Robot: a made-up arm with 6 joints.
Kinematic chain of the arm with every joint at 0, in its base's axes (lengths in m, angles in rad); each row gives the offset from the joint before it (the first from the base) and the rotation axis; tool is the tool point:
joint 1: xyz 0 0 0.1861 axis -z
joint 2: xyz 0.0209 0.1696 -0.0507 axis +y
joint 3: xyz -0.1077 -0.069 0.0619 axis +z
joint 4: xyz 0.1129 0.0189 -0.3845 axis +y
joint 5: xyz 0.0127 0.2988 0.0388 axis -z
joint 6: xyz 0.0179 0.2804 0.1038 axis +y
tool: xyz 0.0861 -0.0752 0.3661
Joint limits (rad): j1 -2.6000..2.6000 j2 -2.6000..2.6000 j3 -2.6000..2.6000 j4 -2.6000..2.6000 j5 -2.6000..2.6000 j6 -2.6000..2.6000
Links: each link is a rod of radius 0.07 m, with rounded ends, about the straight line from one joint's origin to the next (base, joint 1, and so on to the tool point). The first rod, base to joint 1, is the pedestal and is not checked.
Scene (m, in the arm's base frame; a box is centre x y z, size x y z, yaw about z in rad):
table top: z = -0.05
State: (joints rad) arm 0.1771 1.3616 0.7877 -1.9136 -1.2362 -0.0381
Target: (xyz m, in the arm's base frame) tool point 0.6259 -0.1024 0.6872
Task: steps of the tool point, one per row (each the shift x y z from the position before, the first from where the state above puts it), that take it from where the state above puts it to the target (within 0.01 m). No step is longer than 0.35 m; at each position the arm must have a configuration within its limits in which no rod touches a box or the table.
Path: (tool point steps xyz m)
1: 0.2459 -0.0345 0.2184
2: 0.2974 -0.0726 0.1167
3: 0.3045 -0.1037 0.0018
4: 0.2692 -0.1176 -0.1079
5: 0.2016 -0.1081 -0.1956

